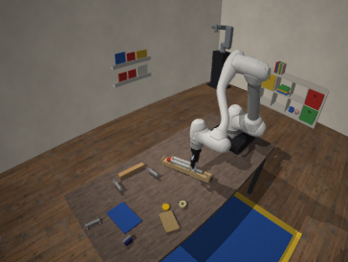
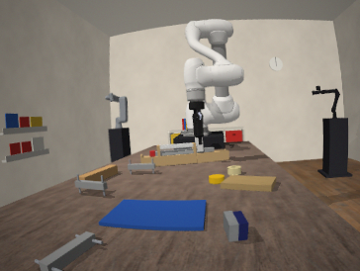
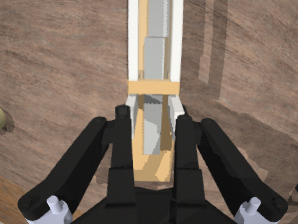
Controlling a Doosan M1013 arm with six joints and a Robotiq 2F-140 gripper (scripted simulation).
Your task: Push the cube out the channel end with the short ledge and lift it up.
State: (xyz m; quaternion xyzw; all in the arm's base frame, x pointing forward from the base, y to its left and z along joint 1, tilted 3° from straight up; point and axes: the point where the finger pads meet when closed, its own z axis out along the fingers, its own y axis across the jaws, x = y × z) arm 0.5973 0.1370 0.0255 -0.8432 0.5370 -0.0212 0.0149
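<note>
The red cube is 90 mm ahead of my hand, 200 mm to the right of it and 30 mm below it. Round my hand: yellow disc: 360 mm ahead, 130 mm to the left, 80 mm below; wooden board: 410 mm ahead, 240 mm to the left, 80 mm below; channel: 50 mm ahead, 100 mm to the right, 30 mm below.
</note>
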